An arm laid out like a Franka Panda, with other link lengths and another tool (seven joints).
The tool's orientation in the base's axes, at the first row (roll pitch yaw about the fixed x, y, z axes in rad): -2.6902 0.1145 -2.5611
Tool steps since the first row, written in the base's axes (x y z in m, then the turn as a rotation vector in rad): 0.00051 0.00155 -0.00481 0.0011 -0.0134 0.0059; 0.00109 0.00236 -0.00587 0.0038 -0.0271 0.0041; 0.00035 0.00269 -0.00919 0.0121 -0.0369 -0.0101; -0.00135 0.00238 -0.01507 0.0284 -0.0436 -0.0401; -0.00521 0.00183 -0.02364 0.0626 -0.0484 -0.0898; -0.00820 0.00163 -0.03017 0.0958 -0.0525 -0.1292; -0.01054 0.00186 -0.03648 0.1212 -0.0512 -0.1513; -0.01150 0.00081 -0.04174 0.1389 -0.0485 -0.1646; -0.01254 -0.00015 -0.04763 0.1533 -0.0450 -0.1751; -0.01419 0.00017 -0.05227 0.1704 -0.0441 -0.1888; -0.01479 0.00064 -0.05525 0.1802 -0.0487 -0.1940
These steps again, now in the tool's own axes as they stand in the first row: -0.00072 0.00306 0.00399 0.0057 -0.0135 -0.0008; -0.00152 0.00389 0.00487 0.0111 -0.0246 0.0059; -0.00071 0.00592 0.00750 0.0112 -0.0299 0.0243; 0.00155 0.00900 0.01230 0.0047 -0.0295 0.0585; 0.00603 0.01403 0.01887 -0.0154 -0.0271 0.1156; 0.00937 0.01805 0.02380 -0.0362 -0.0282 0.1628; 0.01191 0.02202 0.02861 -0.0555 -0.0291 0.1905; 0.01388 0.02392 0.03332 -0.0702 -0.0292 0.2073; 0.01594 0.02619 0.03855 -0.0828 -0.0285 0.2203; 0.01767 0.02920 0.04206 -0.0960 -0.0296 0.2378; 0.01825 0.03112 0.04438 -0.1010 -0.0353 0.2470
